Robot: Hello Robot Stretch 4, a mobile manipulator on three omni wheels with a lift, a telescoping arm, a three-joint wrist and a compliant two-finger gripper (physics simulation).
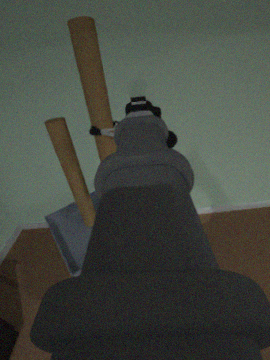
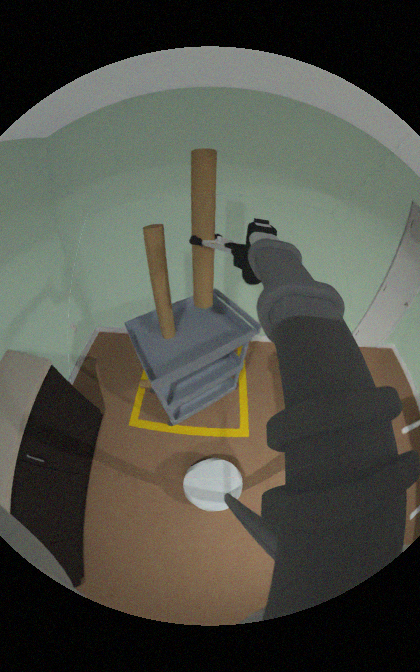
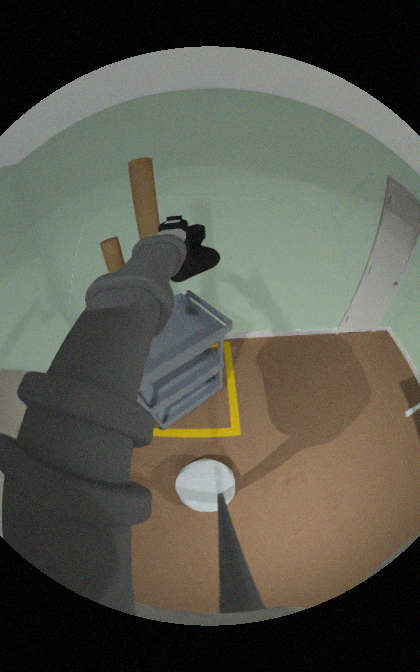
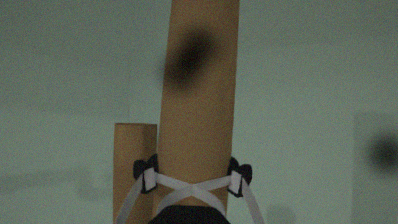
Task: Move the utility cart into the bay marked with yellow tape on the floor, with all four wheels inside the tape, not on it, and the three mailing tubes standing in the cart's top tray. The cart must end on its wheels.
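My gripper [image 1: 105, 127] [image 2: 206, 240] [image 4: 193, 168] is shut on a thick mailing tube [image 1: 92, 75] [image 2: 203, 195] [image 3: 144, 200] [image 4: 200, 110] and holds it upright. Its lower end shows over the top tray; whether it touches is unclear. A thinner tube [image 1: 70, 165] [image 2: 160, 280] [image 3: 112, 254] [image 4: 135, 165] stands in the tray, leaning slightly. The grey utility cart [image 1: 60, 245] [image 2: 200, 357] [image 3: 190, 350] is upright, turned at an angle within the yellow tape [image 2: 190, 430] [image 3: 232, 390]. Its near corner is close to the front tape. The wheels cannot be made out. A small tan piece [image 2: 145, 384] shows left of the cart; a third tube is not clearly visible.
A dark-fronted cabinet [image 2: 55, 450] stands at the left. A white round disc [image 2: 212, 477] [image 3: 205, 480] shows in front of the bay. The green wall is close behind the cart. A pale door [image 2: 392, 285] [image 3: 375, 270] is at the right.
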